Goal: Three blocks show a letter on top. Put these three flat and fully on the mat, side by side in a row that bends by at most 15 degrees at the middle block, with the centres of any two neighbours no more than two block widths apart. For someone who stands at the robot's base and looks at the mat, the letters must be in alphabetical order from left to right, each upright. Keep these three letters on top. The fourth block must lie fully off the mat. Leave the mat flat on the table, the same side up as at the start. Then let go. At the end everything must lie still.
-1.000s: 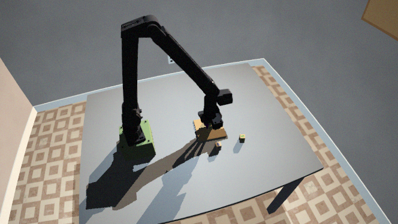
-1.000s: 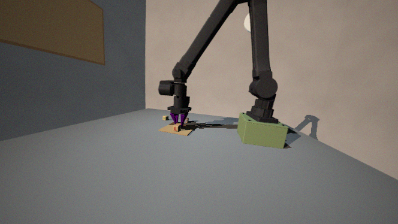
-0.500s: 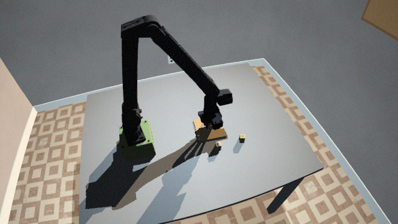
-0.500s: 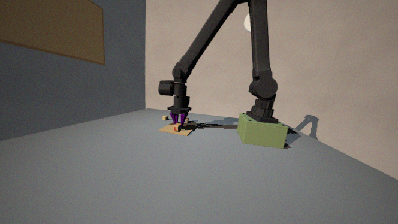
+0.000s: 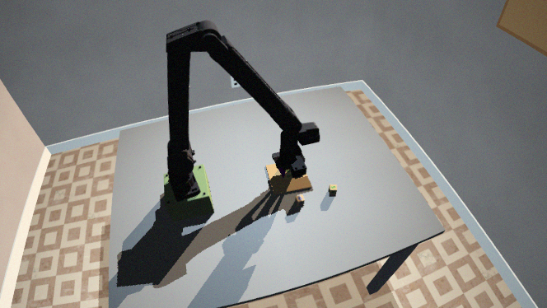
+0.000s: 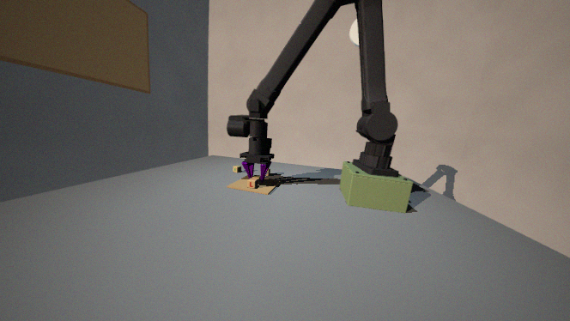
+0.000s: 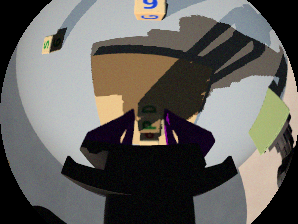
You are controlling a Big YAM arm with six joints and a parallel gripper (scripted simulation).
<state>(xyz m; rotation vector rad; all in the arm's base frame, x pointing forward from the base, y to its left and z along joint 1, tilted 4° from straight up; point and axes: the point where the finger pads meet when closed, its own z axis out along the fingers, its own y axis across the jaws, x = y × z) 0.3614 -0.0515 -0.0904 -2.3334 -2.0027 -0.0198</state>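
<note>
The block is right at my hand. The rest, counted from my hand: tan mat (1 cm below).
</note>
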